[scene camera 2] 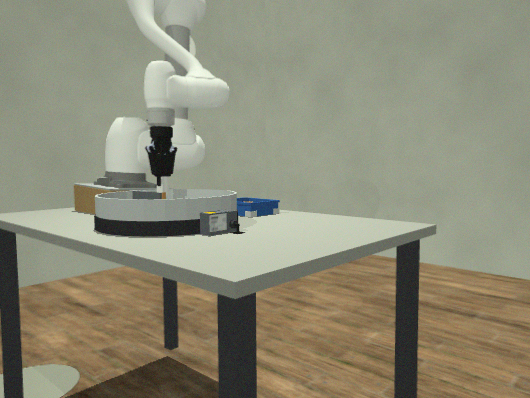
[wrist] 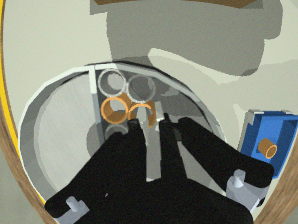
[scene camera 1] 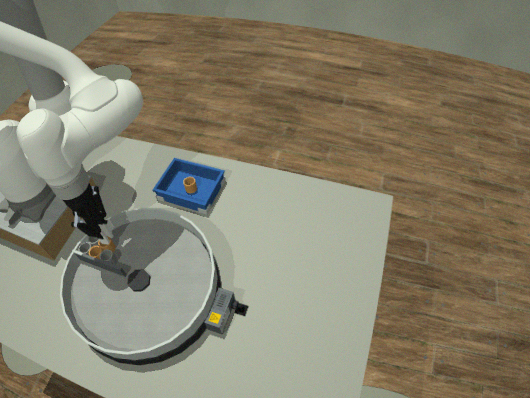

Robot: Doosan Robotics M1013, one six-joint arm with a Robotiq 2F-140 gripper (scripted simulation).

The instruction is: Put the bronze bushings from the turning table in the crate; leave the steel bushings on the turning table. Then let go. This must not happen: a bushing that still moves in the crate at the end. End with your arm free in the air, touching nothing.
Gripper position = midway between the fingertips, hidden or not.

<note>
In view: the gripper [scene camera 1: 107, 239].
The gripper also shows in scene camera 2 [scene camera 2: 163, 195] and in the wrist view [wrist: 151, 112].
</note>
